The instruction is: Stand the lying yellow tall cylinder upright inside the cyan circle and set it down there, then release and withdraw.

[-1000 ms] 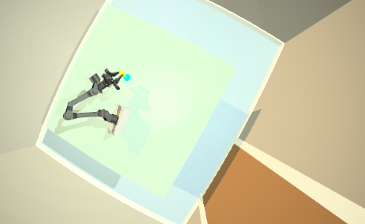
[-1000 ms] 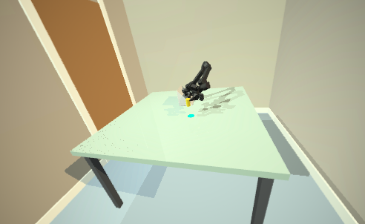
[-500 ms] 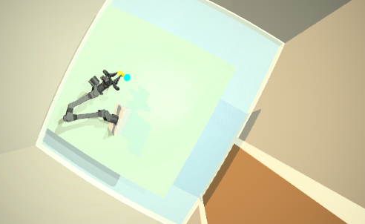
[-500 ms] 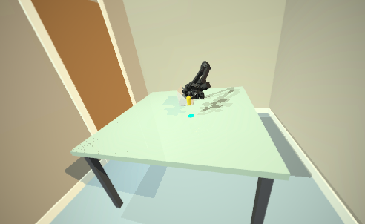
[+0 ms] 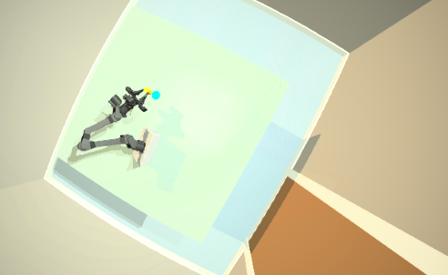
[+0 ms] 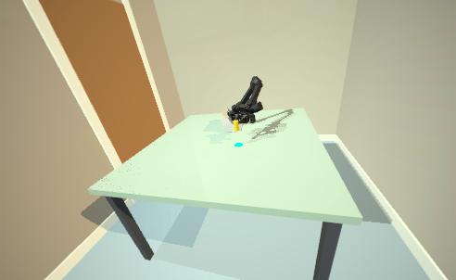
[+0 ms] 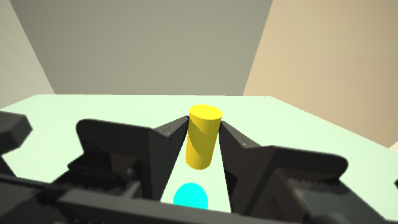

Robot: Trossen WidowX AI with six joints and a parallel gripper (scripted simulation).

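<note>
My gripper tip is now 16 cm above the cyan circle. Also, from my gripper tip: yellow tall cylinder 2 cm below.
</note>
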